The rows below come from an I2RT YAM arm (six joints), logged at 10 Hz.
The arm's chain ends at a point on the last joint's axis. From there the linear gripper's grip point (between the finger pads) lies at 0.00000 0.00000 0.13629 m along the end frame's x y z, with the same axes.
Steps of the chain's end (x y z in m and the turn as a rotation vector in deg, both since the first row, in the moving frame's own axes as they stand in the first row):
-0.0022, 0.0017, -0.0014, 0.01, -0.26, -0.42
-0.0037, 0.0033, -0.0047, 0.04, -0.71, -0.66
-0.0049, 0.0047, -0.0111, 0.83, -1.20, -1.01
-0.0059, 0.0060, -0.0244, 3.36, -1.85, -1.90
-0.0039, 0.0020, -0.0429, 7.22, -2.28, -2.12
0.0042, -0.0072, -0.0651, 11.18, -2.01, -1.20
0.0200, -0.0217, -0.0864, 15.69, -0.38, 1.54
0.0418, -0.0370, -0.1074, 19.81, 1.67, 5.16
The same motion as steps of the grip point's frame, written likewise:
-0.0028, 0.0017, -0.0014, 0.01, -0.26, -0.42
-0.0054, 0.0032, -0.0047, 0.04, -0.71, -0.66
-0.0078, 0.0028, -0.0111, 0.83, -1.20, -1.01
-0.0104, -0.0019, -0.0247, 3.36, -1.85, -1.90
-0.0096, -0.0150, -0.0441, 7.22, -2.28, -2.12
-0.0008, -0.0336, -0.0678, 11.18, -2.01, -1.20
0.0196, -0.0586, -0.0915, 15.69, -0.38, 1.54
0.0478, -0.0829, -0.1155, 19.81, 1.67, 5.16

